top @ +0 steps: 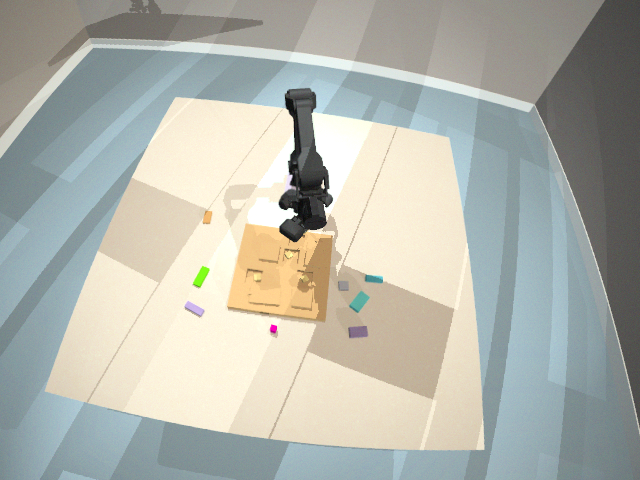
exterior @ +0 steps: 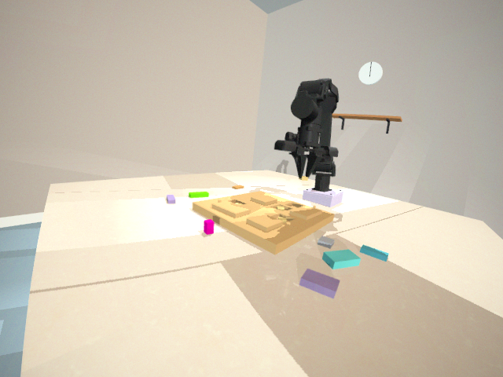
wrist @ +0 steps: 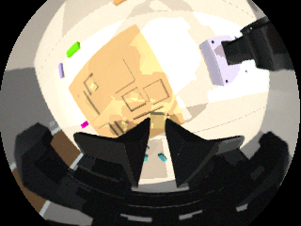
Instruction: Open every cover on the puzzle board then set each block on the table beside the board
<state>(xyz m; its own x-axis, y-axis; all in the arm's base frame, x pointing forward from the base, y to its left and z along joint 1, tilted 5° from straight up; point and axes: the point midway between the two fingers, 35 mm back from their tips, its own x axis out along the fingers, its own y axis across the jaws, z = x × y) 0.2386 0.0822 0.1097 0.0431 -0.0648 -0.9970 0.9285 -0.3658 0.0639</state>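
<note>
Right now the tan puzzle board is 110 mm ahead of my gripper tip, 20 mm to the right of it and 90 mm below it. Round my gripper tip: cyan block 140 mm ahead, 220 mm to the left, 110 mm below; then grey cube 100 mm ahead, 160 mm to the left, 110 mm below; then magenta block 290 mm ahead, 10 mm to the right, 100 mm below.
</note>
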